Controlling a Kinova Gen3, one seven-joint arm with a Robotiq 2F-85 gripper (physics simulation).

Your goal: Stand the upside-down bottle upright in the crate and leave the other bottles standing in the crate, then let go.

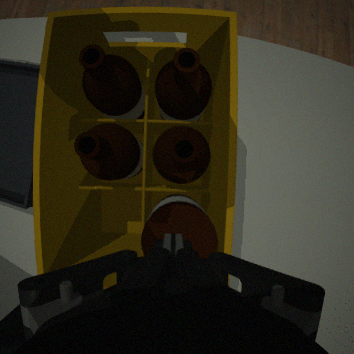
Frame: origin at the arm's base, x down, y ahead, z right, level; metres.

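Where they show: gripper, fingertip midpoint: [172,244].
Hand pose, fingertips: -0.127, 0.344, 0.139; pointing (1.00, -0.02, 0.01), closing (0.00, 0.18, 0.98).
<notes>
Each offset is from my fingertips to the centre of the thing, as dx, dy, dz. "spot": to the spot under its first point. Level surfaces: height alone.
The yellow crate @(spot: +0.017, +0.131, +0.026) [232,100] has two columns of compartments. Four brown bottles with necks up stand in it: far left [112,87], far right [184,87], middle left [112,155] and middle right [181,160]. The upside-down bottle @(+0.107, -0.007, +0.008) [179,220] is in the near right compartment, its broad round brown base facing up and a white label band showing at its far side. Its neck is hidden. My gripper [172,244] is shut and empty, with its fingertips over the near part of that base. Whether they touch it I cannot tell.
The near left compartment holds no bottle. Low yellow dividers @(spot: +0.101, +0.058, -0.048) [145,165] separate the compartments. A dark shallow tray @(spot: +0.187, +0.062, -0.315) [15,135] lies left of the crate. The pale table top @(dx +0.192) [295,150] extends to the right, and wooden floor [300,30] shows beyond its far edge.
</notes>
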